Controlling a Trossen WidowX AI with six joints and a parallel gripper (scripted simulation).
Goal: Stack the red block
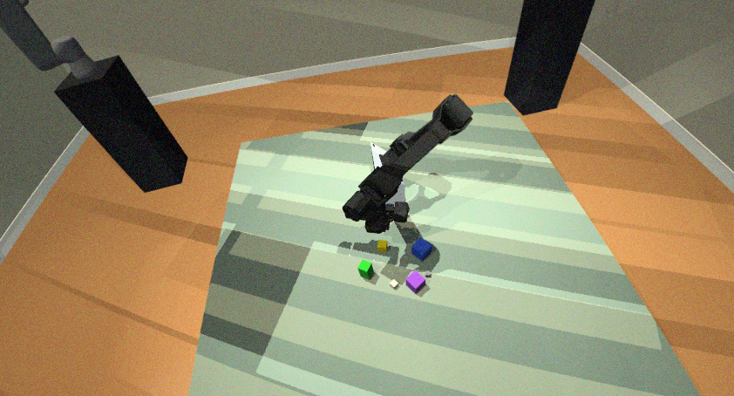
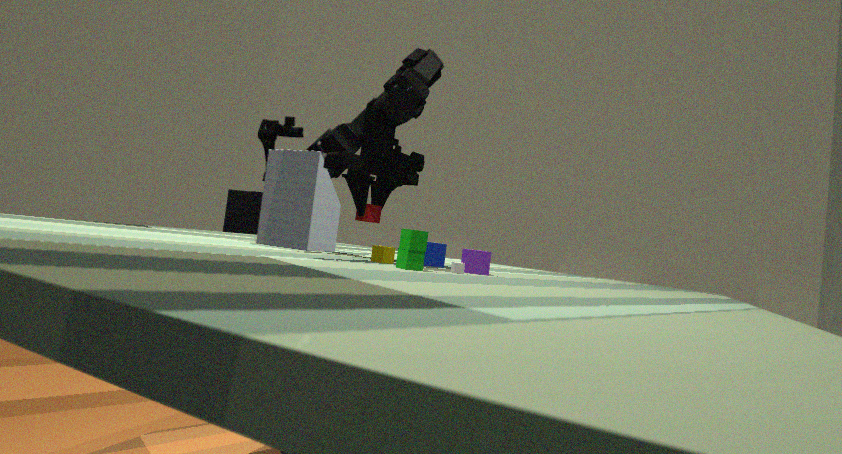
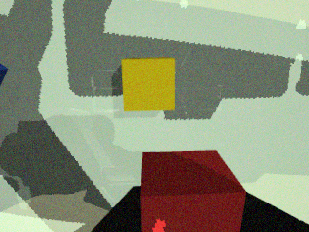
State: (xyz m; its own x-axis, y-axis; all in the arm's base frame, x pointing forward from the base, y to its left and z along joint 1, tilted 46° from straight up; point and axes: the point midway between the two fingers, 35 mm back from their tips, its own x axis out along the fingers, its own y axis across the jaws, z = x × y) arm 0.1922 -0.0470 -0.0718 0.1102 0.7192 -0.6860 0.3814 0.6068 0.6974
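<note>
Now: the yellow block 4 cm ahead of my gripper tip and 6 cm below it. Round my gripper tip: blue block (9 cm ahead, 11 cm to the left, 5 cm below); then purple block (19 cm ahead, 6 cm to the left, 6 cm below); then red block (1 cm above).
</note>
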